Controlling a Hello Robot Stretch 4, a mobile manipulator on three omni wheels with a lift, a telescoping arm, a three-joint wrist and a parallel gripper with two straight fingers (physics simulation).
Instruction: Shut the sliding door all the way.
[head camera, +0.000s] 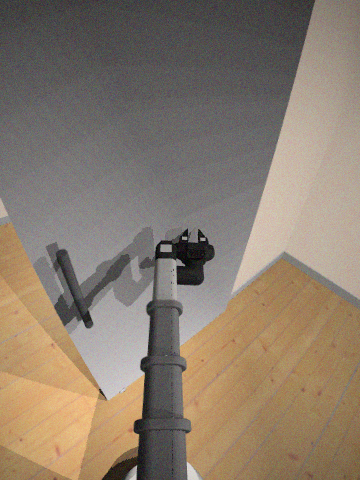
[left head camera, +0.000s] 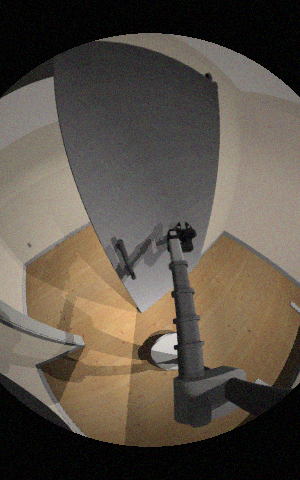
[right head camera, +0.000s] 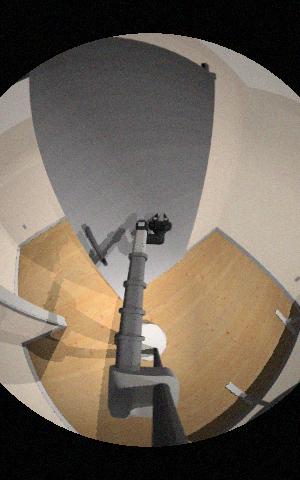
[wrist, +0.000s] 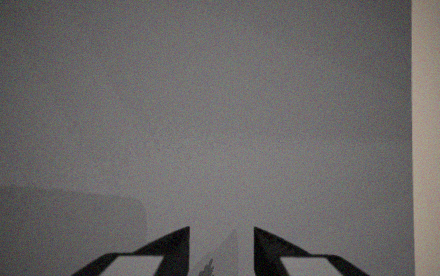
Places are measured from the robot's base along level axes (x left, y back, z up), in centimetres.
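Pixels of known places: gripper, between the fingertips: (head camera: 192, 231) (left head camera: 181, 222) (right head camera: 160, 214) (wrist: 221, 247); robot's base, origin of its link: (left head camera: 171, 350) (right head camera: 145, 340).
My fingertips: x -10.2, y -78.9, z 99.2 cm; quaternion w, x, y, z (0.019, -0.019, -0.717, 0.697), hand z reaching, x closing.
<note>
Ahead of a thing's pixels: the offset from my fingertips to its middle. "spot": to the spot under its first point. Level surfaces: height alone.
The grey sliding door (head camera: 150, 125) (left head camera: 140, 140) (right head camera: 125, 135) (wrist: 220, 100) stands upright in front of me, with an opening beyond its left edge. Its dark bar handle {spot: dz +6.3, dx +32.5, dy +33.0 cm} (head camera: 75, 289) (left head camera: 126, 259) (right head camera: 94, 244) is upright near that left edge, to the left of my gripper; it does not show in the wrist view. My gripper (head camera: 194, 231) (left head camera: 184, 225) (right head camera: 160, 216) (wrist: 221, 247) is open and empty, its fingers pointing at the door panel, right of the handle and nearer the door's right edge. Whether the fingertips touch the panel I cannot tell.
A cream wall (head camera: 305, 150) (wrist: 426, 140) is right of the door. Wood floor {dz -102.0 cm} (head camera: 280, 350) shows on both sides of the door's lower left corner. A wall end {spot: dz -82.9, dx +112.5, dy +78.5 cm} (left head camera: 75, 341) (right head camera: 59, 320) stands at the left. The telescoping arm (head camera: 165, 340) is extended toward the door.
</note>
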